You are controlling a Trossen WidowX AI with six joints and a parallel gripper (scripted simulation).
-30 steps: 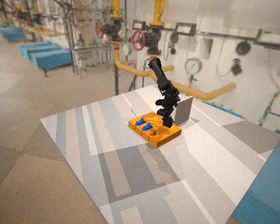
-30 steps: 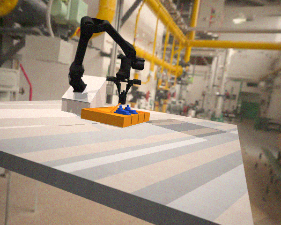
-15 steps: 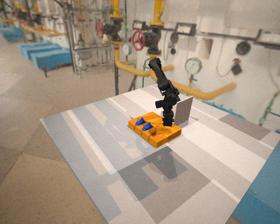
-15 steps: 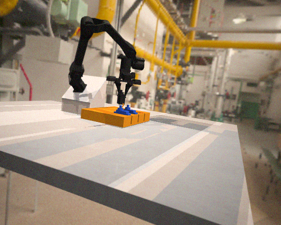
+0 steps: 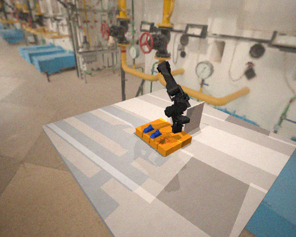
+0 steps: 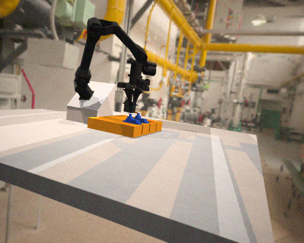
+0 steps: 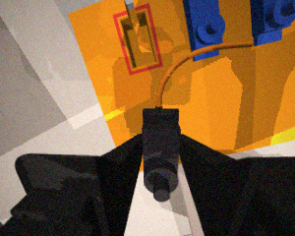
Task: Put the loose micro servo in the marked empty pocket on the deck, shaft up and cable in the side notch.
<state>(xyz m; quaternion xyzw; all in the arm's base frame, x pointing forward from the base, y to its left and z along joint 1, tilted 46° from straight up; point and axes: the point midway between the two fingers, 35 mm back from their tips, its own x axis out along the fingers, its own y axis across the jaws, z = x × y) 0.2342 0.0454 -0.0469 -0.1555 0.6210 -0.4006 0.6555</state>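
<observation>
My gripper tip is now 10 cm above the orange deck, 7 cm to the left of it and 2 cm past it.
</observation>
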